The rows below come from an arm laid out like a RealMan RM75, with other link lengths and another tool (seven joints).
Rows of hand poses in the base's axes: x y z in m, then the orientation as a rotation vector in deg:
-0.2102, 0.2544, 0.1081, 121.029, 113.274, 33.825
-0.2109, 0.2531, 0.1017, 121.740, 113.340, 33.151
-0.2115, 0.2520, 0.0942, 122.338, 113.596, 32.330
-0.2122, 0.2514, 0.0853, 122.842, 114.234, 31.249
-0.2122, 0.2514, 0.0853, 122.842, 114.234, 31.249
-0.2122, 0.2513, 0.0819, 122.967, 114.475, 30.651
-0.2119, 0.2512, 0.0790, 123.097, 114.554, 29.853
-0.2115, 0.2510, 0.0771, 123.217, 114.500, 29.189
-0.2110, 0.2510, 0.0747, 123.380, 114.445, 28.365
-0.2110, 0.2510, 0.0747, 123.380, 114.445, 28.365
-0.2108, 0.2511, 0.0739, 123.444, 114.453, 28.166
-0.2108, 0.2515, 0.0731, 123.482, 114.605, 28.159
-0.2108, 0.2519, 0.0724, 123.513, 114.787, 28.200
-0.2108, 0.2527, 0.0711, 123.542, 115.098, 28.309
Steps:
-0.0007, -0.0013, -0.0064, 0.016, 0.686, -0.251
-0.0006, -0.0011, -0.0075, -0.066, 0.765, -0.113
-0.0007, -0.0006, -0.0089, -0.135, 0.989, 0.124
0.0000, 0.0000, 0.0000, 0.000, 0.000, 0.000
0.0000, -0.0001, -0.0034, -0.192, 0.406, 0.052
0.0003, -0.0001, -0.0029, -0.355, 0.406, -0.062
0.0004, -0.0002, -0.0019, -0.328, 0.289, -0.126
0.0005, 0.0000, -0.0024, -0.393, 0.375, -0.153
0.0000, 0.0000, 0.0000, 0.000, 0.000, 0.000
0.0002, 0.0001, -0.0008, -0.074, 0.115, -0.033
0.0000, 0.0004, -0.0008, 0.070, 0.097, 0.076
0.0000, 0.0004, -0.0007, 0.104, 0.090, 0.100
0.0000, 0.0008, -0.0013, 0.186, 0.125, 0.181

